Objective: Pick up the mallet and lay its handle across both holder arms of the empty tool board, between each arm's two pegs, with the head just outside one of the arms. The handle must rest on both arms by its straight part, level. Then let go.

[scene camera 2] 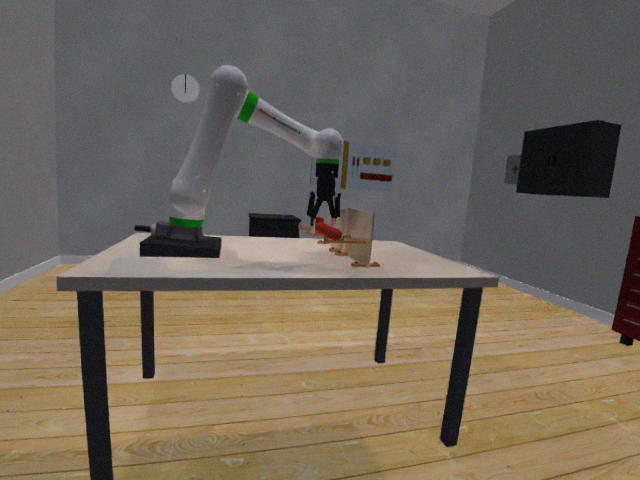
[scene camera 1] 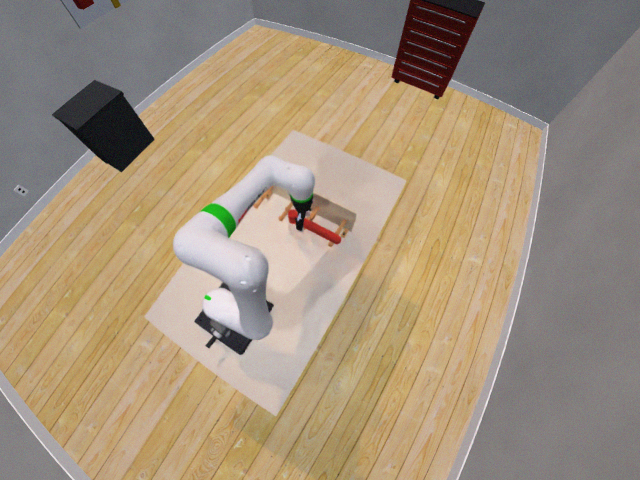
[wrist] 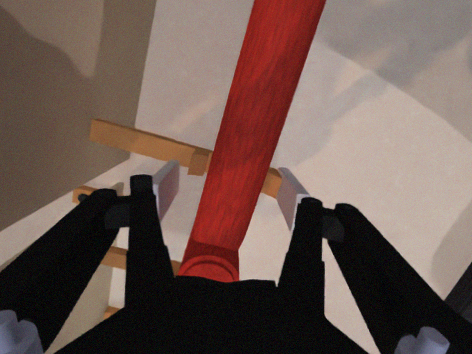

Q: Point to a red mallet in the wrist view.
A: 275,47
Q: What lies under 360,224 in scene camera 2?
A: A tool board.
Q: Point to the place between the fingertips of the gripper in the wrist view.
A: At 228,178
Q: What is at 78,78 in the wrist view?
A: A tool board.
